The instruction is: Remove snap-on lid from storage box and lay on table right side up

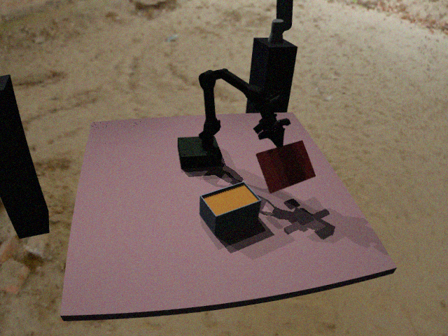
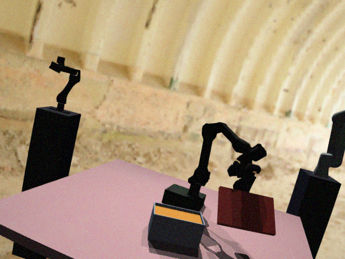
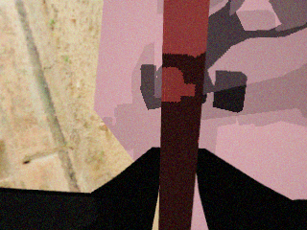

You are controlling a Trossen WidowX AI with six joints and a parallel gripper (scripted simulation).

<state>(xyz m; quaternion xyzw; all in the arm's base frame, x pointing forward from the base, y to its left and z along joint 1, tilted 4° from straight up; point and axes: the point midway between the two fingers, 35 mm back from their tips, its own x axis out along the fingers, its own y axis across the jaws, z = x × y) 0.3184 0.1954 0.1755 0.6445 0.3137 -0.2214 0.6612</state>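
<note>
My gripper tip is now 6 cm short of the red lid, 5 cm above it and 1 cm to the right of it. Also, from my gripper tip: storage box (27 cm to the right, 18 cm below, 10 cm ahead).
</note>
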